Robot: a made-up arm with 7 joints.
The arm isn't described. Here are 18 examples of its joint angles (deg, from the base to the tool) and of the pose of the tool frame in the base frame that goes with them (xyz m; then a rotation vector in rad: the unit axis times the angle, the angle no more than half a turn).
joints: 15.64 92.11 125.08 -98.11 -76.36 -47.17 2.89
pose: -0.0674 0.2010 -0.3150 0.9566 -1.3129 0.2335
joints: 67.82 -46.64 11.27 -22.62 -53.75 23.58 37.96
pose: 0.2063 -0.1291 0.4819 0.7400 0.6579 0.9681
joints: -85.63 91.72 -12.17 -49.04 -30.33 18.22 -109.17
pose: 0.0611 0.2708 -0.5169 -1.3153 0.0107 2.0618
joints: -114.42 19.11 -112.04 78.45 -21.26 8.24 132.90
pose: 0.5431 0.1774 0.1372 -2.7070 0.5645 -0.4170
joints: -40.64 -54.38 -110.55 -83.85 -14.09 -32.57 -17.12
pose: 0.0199 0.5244 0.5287 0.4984 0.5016 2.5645
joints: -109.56 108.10 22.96 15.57 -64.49 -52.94 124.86
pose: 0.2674 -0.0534 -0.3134 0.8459 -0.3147 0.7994
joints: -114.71 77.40 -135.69 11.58 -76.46 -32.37 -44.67
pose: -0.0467 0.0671 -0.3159 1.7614 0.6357 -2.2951
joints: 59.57 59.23 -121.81 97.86 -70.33 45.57 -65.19
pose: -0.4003 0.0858 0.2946 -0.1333 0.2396 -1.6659
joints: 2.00 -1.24 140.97 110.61 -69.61 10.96 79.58
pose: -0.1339 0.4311 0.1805 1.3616 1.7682 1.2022
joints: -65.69 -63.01 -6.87 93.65 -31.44 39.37 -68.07
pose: -0.0209 0.0428 0.3249 -1.0980 2.1887 -1.0470
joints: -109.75 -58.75 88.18 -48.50 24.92 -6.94 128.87
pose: 0.0089 0.4327 0.2924 0.8783 1.2704 -1.7621
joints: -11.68 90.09 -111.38 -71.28 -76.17 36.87 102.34
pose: -0.1240 0.4047 -0.3081 -0.6863 -0.2372 -0.4080
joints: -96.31 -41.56 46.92 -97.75 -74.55 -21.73 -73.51
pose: 0.4538 0.1990 0.4973 -1.1197 0.9997 -0.9451
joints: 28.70 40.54 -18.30 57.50 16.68 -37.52 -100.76
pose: -0.0709 0.3695 0.0235 -1.3279 2.1230 0.0202
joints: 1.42 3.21 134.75 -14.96 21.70 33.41 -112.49
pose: -0.1502 0.3531 0.5090 0.4330 -1.4755 -0.3977
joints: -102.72 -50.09 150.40 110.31 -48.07 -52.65 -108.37
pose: -0.0319 0.4799 0.1484 -0.1928 -2.1562 -1.6206
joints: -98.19 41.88 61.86 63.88 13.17 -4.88 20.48
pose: 0.2232 0.1743 -0.0320 -0.7427 -0.6470 -1.1987
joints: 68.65 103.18 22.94 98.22 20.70 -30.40 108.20
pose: -0.1326 0.4038 -0.2312 -0.8070 0.3982 1.4681
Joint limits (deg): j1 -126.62..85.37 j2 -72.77..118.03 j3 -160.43..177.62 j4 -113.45..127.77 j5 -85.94..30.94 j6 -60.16..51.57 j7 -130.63..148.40
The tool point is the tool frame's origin. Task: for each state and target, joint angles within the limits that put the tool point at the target. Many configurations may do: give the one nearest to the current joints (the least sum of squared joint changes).
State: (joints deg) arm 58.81 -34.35 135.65 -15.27 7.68 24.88 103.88
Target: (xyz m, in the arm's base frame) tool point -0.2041 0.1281 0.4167
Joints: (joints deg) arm 52.21 -6.60 136.00 -9.67 13.97 37.19 110.87
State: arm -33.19 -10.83 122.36 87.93 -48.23 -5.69 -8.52
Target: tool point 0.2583 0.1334 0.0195
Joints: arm -74.37 25.60 130.36 77.88 -82.51 -3.34 -2.69
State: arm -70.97 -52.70 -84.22 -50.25 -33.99 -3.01 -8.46
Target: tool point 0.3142 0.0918 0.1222
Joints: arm -121.21 -29.86 -115.90 -29.00 0.38 1.93 -29.22
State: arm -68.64 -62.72 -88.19 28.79 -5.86 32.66 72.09
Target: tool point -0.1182 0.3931 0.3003
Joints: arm -87.82 -72.77 -88.88 27.49 -21.86 26.71 58.20
